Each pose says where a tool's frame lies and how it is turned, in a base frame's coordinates. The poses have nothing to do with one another.
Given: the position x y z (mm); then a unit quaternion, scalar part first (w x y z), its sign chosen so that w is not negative.
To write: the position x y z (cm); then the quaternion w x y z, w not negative. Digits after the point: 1 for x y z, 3 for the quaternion.
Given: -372, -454, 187, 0.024, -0.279, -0.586, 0.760
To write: -37.2, -45.4, 18.7, 0.024, -0.279, -0.586, 0.760
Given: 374, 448, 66, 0.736, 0.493, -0.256, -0.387
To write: 37.4, 44.8, 6.6, 0.736, 0.493, -0.256, -0.387
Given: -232, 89, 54, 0.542, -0.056, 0.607, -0.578
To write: -23.2, 8.9, 5.4, 0.542, -0.056, 0.607, -0.578
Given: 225, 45, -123, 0.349, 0.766, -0.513, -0.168
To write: 22.5, 4.5, -12.3, 0.349, 0.766, -0.513, -0.168
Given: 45, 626, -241, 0.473, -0.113, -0.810, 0.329
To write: 4.5, 62.6, -24.1, 0.473, -0.113, -0.810, 0.329
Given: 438, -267, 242, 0.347, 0.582, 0.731, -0.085
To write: 43.8, -26.7, 24.2, 0.347, 0.582, 0.731, -0.085
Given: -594, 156, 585, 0.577, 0.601, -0.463, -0.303
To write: -59.4, 15.6, 58.5, 0.577, 0.601, -0.463, -0.303
